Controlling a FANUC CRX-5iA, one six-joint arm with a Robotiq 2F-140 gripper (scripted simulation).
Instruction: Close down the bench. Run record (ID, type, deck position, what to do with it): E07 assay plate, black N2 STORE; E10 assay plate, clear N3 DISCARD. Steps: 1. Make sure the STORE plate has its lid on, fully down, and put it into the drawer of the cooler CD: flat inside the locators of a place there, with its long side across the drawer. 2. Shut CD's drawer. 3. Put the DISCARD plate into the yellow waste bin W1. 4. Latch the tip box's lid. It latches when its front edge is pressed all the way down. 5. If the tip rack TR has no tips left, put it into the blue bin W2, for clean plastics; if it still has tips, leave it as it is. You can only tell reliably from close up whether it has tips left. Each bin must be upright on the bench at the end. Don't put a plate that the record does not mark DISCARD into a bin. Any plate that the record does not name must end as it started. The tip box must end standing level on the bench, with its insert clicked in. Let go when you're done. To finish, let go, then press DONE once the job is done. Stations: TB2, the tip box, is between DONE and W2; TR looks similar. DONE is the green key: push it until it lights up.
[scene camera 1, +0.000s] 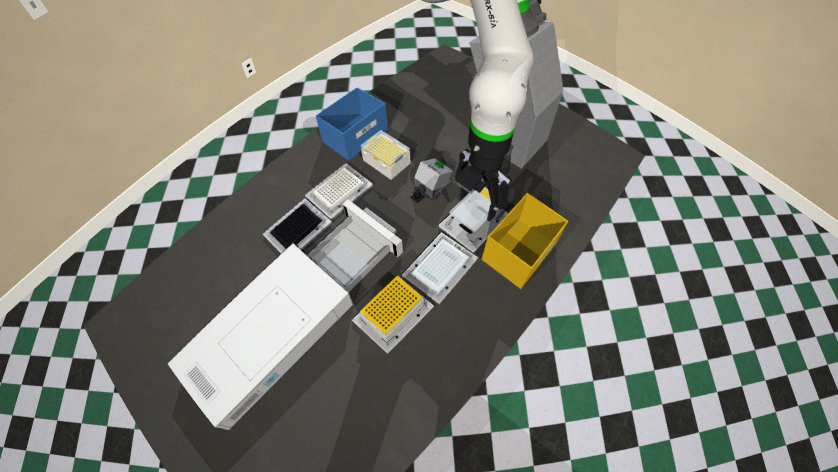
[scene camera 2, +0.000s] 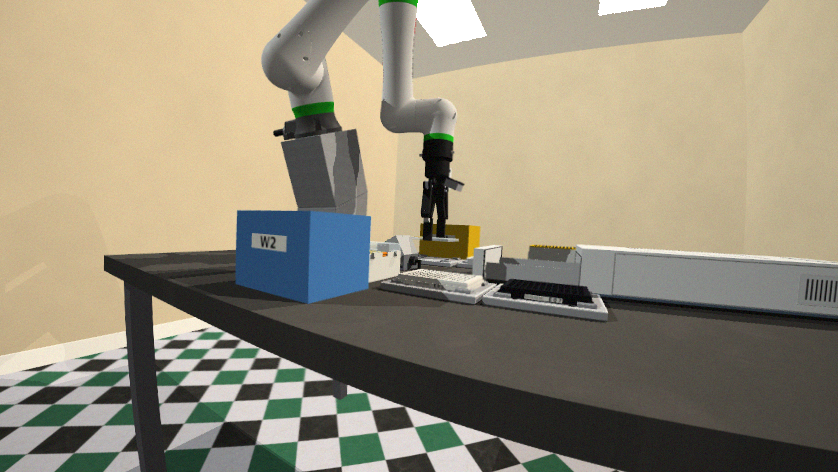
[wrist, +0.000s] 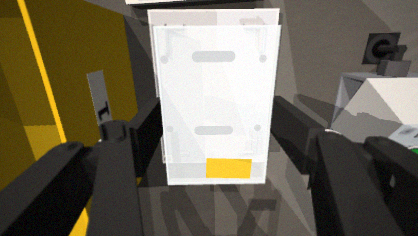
Scene:
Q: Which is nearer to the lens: the tip box TB2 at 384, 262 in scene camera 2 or the blue bin W2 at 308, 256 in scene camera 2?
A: The blue bin W2.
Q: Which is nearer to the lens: the cooler CD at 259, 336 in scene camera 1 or the yellow bin W1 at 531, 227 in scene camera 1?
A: The cooler CD.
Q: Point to a blue bin W2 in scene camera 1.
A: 357, 105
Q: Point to a black assay plate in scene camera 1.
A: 302, 214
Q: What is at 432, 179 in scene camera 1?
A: A DONE key box.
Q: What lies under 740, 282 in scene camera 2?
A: A cooler CD.

